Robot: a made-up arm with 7 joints.
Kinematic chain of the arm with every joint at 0, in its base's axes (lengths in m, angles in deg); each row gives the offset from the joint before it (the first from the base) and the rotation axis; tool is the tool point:
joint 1: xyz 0 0 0.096 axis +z
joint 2: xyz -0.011 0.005 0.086 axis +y
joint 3: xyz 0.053 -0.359 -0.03 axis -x
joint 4: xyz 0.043 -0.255 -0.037 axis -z
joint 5: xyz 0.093 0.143 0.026 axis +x
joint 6: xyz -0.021 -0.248 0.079 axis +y
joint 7: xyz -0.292 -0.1 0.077 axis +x
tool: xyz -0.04 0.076 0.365
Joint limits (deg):
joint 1: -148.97..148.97
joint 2: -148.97..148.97
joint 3: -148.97..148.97
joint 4: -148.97..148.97
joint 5: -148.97..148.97
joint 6: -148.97..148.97
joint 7: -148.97..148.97
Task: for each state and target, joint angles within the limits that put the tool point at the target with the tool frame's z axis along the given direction. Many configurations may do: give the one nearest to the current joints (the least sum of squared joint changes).
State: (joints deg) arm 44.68 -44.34 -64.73 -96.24 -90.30 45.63 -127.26
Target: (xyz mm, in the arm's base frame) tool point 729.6 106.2 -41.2 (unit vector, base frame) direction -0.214 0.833 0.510
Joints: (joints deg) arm 51.47 -79.91 -85.98 -83.91 -93.27 27.59 -131.51
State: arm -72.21 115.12 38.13 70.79 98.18 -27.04 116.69
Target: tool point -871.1 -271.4 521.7 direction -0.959 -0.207 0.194
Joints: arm -73.59 85.07 73.84 56.99 45.12 -9.05 118.48
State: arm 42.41 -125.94 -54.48 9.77 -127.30 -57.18 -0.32
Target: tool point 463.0 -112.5 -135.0 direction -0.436 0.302 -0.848
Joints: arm 66.64 -134.15 -79.01 13.06 -121.33 -53.76 -7.20
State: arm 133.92 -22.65 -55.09 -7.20 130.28 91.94 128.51
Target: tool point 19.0 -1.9 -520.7 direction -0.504 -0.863 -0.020
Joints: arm 116.28 -2.42 -37.07 21.75 113.76 76.73 141.29
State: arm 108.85 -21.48 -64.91 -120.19 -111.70 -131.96 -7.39
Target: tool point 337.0 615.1 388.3 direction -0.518 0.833 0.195
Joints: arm 132.41 -17.09 -42.88 -122.41 -106.46 -135.58 -8.93
